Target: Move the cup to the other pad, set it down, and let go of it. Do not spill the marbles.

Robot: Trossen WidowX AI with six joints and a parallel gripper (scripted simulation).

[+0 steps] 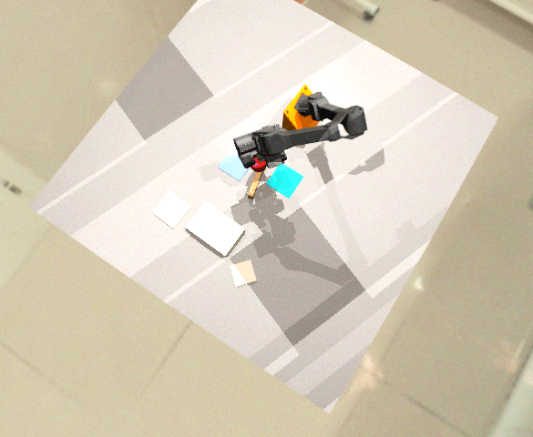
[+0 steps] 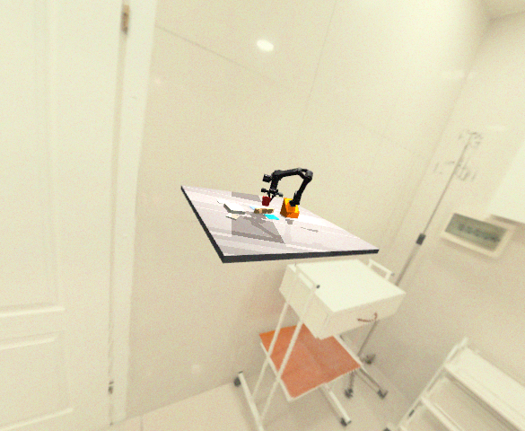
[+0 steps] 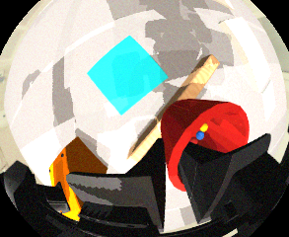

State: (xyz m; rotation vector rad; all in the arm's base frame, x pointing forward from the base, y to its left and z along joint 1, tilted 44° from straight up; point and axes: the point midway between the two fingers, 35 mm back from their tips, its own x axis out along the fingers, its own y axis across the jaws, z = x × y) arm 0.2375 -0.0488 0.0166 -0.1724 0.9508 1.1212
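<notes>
Right now my gripper tip is 1 cm short of the cyan pad, 9 cm to the right of it and 11 cm above it. The rest, counted from my gripper tip: red cup (2 cm ahead, 2 cm to the right); then pale blue pad (4 cm ahead, 10 cm to the right, 11 cm below); then wooden bar (2 cm ahead, 1 cm to the right, 9 cm below).
</notes>
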